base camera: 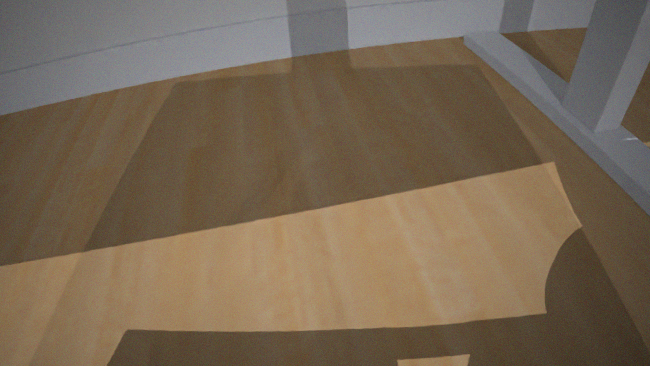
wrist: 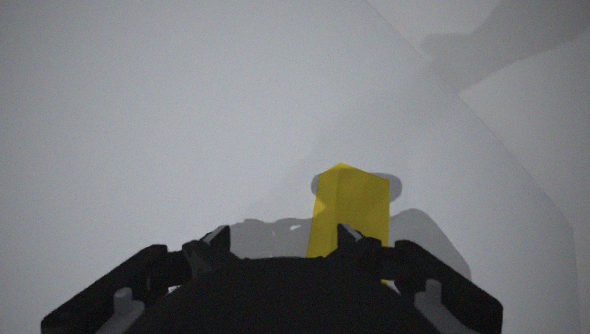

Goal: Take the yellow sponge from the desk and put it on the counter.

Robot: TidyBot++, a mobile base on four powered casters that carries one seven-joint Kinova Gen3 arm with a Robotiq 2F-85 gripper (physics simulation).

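Places are measured from the arm's base along level axes (x ahead, y up, z right), in millimetres.
Where they show: gripper, fingertip midpoint: [wrist: 284, 236].
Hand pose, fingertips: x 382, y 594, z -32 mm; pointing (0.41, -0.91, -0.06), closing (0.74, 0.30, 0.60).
Note:
After its pixels a point has its place.
The yellow sponge [wrist: 362, 205] {x 457, y 598, z -4 mm} lies on the pale desk top [wrist: 200, 125] {x 389, y 553, z -166 mm} in the wrist view, right of the view's middle. My gripper [wrist: 284, 236] {x 382, y 594, z -32 mm} is open, with nothing between its fingers. The right fingertip overlaps the sponge in this view, and the left fingertip is well to the sponge's left. The sponge's near part is hidden behind the right finger and the gripper body. How high the fingers are above the desk top I cannot tell. The counter cannot be made out in either view.
In the base camera view, a grey leg with a foot bar [base camera: 540, 90] stands on the wooden floor [base camera: 310, 260] {x 354, y -397, z -35 mm} at the right. A pale wall [base camera: 150, 30] {x 835, y -292, z -358 mm} runs along the back. Shadows fall across the floor and the desk top. The desk's edge runs down the wrist view's right side.

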